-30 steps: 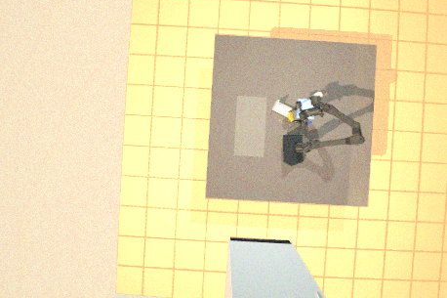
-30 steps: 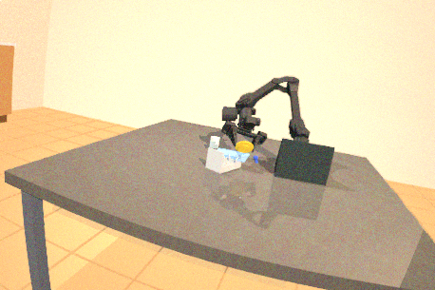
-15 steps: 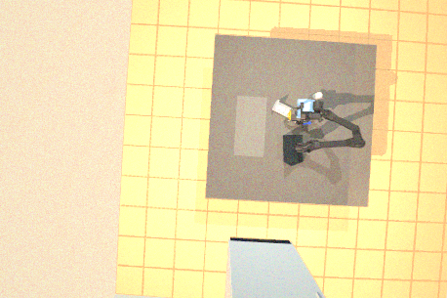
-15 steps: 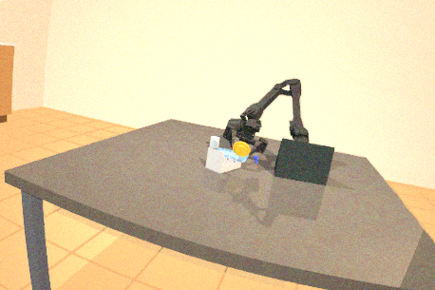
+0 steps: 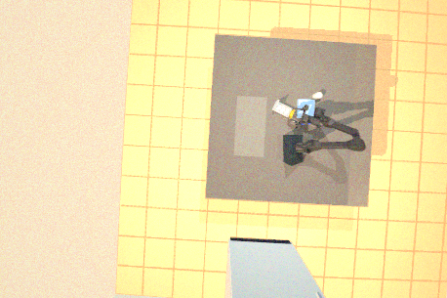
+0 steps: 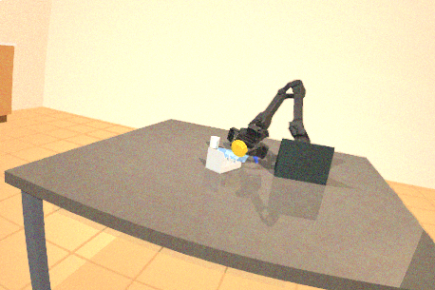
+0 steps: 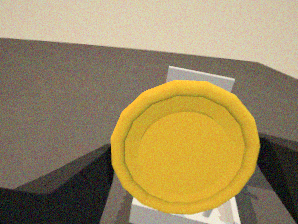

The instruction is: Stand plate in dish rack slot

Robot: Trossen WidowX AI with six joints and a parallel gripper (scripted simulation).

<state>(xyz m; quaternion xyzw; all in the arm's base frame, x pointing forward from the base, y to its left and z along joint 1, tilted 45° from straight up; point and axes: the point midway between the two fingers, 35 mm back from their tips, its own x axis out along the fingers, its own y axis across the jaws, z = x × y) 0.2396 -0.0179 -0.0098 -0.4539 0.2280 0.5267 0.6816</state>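
My gripper tip is 4 cm short of the white dish rack, 5 cm to the right of it and 5 cm above it. Round my gripper tip: blue spoon (7 cm behind, 15 cm to the right, 7 cm below); then light blue mat (4 cm ahead, 15 cm to the right, 7 cm below); then yellow plate (1 cm to the right).
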